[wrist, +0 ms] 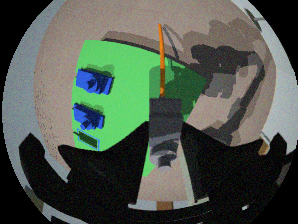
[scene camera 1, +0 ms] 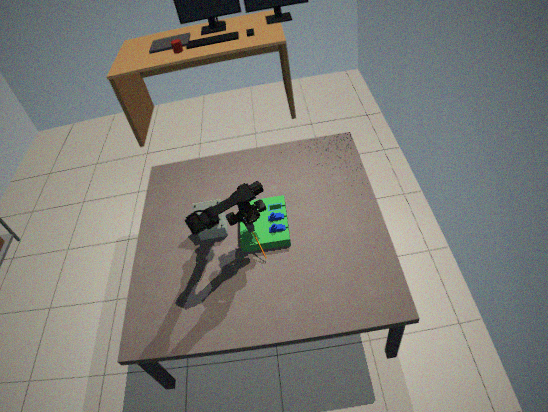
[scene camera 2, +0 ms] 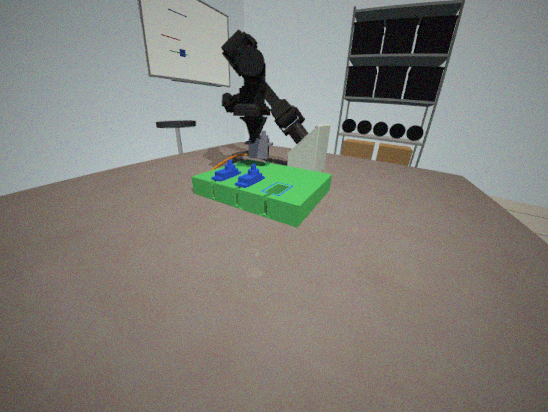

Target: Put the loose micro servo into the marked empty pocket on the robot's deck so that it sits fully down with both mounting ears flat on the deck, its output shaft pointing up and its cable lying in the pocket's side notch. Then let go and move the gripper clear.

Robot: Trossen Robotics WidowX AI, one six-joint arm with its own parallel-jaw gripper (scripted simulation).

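Note:
The gripper (scene camera 2: 254, 141), (wrist: 164, 125): visible.

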